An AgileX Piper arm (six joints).
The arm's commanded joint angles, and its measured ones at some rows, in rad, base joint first. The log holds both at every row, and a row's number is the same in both.
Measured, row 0: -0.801 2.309 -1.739 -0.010 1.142 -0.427
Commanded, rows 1 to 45: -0.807 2.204 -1.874 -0.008 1.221 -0.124; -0.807 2.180 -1.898 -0.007 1.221 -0.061; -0.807 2.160 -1.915 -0.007 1.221 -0.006; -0.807 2.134 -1.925 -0.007 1.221 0.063; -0.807 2.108 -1.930 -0.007 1.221 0.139; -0.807 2.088 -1.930 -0.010 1.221 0.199; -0.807 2.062 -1.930 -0.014 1.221 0.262; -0.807 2.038 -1.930 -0.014 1.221 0.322; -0.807 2.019 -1.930 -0.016 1.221 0.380; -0.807 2.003 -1.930 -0.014 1.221 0.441; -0.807 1.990 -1.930 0.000 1.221 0.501; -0.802 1.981 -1.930 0.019 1.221 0.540; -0.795 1.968 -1.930 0.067 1.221 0.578; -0.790 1.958 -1.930 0.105 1.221 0.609; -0.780 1.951 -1.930 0.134 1.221 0.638; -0.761 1.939 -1.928 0.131 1.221 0.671; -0.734 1.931 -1.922 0.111 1.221 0.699; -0.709 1.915 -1.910 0.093 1.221 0.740; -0.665 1.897 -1.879 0.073 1.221 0.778; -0.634 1.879 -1.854 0.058 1.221 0.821; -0.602 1.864 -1.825 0.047 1.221 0.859; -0.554 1.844 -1.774 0.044 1.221 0.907; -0.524 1.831 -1.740 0.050 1.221 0.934; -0.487 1.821 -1.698 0.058 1.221 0.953; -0.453 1.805 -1.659 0.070 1.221 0.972; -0.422 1.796 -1.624 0.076 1.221 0.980; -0.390 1.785 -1.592 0.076 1.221 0.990; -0.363 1.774 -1.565 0.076 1.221 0.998; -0.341 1.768 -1.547 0.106 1.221 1.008; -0.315 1.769 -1.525 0.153 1.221 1.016; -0.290 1.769 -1.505 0.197 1.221 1.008; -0.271 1.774 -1.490 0.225 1.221 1.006; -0.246 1.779 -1.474 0.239 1.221 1.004; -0.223 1.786 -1.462 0.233 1.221 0.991; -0.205 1.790 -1.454 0.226 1.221 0.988; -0.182 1.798 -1.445 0.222 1.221 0.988; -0.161 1.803 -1.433 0.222 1.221 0.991; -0.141 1.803 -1.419 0.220 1.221 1.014; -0.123 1.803 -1.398 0.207 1.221 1.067; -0.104 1.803 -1.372 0.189 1.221 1.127; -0.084 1.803 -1.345 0.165 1.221 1.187; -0.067 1.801 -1.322 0.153 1.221 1.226; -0.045 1.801 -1.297 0.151 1.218 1.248; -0.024 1.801 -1.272 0.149 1.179 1.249; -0.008 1.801 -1.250 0.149 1.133 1.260
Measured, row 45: -0.072 1.804 -1.327 0.176 1.220 1.183
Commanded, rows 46 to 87: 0.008 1.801 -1.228 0.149 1.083 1.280; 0.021 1.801 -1.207 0.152 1.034 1.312; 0.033 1.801 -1.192 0.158 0.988 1.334; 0.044 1.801 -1.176 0.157 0.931 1.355; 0.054 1.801 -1.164 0.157 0.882 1.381; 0.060 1.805 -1.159 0.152 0.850 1.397; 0.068 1.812 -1.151 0.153 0.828 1.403; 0.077 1.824 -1.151 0.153 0.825 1.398; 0.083 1.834 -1.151 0.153 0.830 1.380; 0.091 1.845 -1.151 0.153 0.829 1.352; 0.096 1.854 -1.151 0.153 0.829 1.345; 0.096 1.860 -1.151 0.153 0.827 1.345; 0.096 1.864 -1.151 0.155 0.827 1.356; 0.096 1.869 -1.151 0.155 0.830 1.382; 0.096 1.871 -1.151 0.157 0.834 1.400; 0.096 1.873 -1.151 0.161 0.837 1.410; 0.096 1.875 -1.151 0.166 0.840 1.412; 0.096 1.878 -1.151 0.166 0.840 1.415; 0.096 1.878 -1.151 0.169 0.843 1.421; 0.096 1.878 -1.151 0.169 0.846 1.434; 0.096 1.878 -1.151 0.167 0.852 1.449; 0.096 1.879 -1.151 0.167 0.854 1.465; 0.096 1.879 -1.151 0.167 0.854 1.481; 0.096 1.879 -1.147 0.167 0.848 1.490; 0.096 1.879 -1.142 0.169 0.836 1.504; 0.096 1.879 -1.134 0.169 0.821 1.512; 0.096 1.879 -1.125 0.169 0.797 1.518; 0.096 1.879 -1.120 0.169 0.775 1.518; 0.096 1.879 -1.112 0.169 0.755 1.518; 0.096 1.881 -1.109 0.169 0.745 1.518; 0.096 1.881 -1.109 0.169 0.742 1.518; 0.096 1.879 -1.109 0.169 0.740 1.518; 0.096 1.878 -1.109 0.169 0.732 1.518; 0.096 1.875 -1.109 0.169 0.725 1.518; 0.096 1.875 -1.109 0.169 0.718 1.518; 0.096 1.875 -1.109 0.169 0.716 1.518; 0.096 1.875 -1.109 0.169 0.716 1.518; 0.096 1.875 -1.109 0.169 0.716 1.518; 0.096 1.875 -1.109 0.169 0.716 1.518; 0.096 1.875 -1.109 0.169 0.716 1.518; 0.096 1.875 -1.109 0.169 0.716 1.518; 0.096 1.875 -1.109 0.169 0.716 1.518
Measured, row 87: 0.094 1.881 -1.114 0.168 0.722 1.513
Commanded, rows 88 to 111: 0.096 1.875 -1.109 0.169 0.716 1.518; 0.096 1.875 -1.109 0.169 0.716 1.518; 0.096 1.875 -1.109 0.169 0.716 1.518; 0.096 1.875 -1.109 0.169 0.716 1.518; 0.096 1.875 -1.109 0.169 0.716 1.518; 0.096 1.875 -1.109 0.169 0.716 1.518; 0.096 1.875 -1.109 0.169 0.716 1.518; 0.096 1.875 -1.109 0.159 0.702 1.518; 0.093 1.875 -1.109 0.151 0.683 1.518; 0.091 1.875 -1.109 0.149 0.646 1.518; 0.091 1.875 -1.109 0.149 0.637 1.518; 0.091 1.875 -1.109 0.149 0.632 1.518; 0.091 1.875 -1.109 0.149 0.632 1.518; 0.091 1.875 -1.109 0.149 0.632 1.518; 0.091 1.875 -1.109 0.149 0.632 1.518; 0.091 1.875 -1.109 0.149 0.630 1.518; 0.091 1.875 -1.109 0.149 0.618 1.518; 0.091 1.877 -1.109 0.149 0.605 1.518; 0.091 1.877 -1.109 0.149 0.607 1.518; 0.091 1.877 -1.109 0.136 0.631 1.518; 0.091 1.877 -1.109 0.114 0.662 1.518; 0.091 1.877 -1.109 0.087 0.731 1.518; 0.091 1.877 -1.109 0.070 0.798 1.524; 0.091 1.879 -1.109 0.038 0.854 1.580
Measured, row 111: 0.094 1.881 -1.114 0.117 0.690 1.516
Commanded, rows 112 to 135: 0.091 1.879 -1.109 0.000 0.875 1.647; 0.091 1.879 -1.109 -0.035 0.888 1.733; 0.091 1.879 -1.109 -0.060 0.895 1.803; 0.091 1.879 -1.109 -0.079 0.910 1.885; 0.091 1.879 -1.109 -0.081 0.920 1.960; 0.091 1.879 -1.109 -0.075 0.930 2.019; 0.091 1.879 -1.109 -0.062 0.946 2.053; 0.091 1.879 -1.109 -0.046 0.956 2.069; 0.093 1.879 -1.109 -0.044 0.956 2.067; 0.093 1.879 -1.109 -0.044 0.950 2.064; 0.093 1.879 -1.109 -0.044 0.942 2.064; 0.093 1.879 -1.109 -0.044 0.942 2.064; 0.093 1.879 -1.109 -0.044 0.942 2.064; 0.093 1.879 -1.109 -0.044 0.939 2.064; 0.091 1.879 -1.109 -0.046 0.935 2.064; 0.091 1.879 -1.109 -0.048 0.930 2.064; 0.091 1.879 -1.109 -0.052 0.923 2.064; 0.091 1.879 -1.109 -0.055 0.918 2.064; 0.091 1.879 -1.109 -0.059 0.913 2.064; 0.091 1.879 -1.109 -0.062 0.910 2.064; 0.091 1.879 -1.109 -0.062 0.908 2.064; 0.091 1.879 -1.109 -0.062 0.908 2.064; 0.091 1.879 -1.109 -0.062 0.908 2.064; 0.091 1.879 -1.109 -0.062 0.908 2.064
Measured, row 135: 0.094 1.881 -1.114 -0.049 0.911 2.059
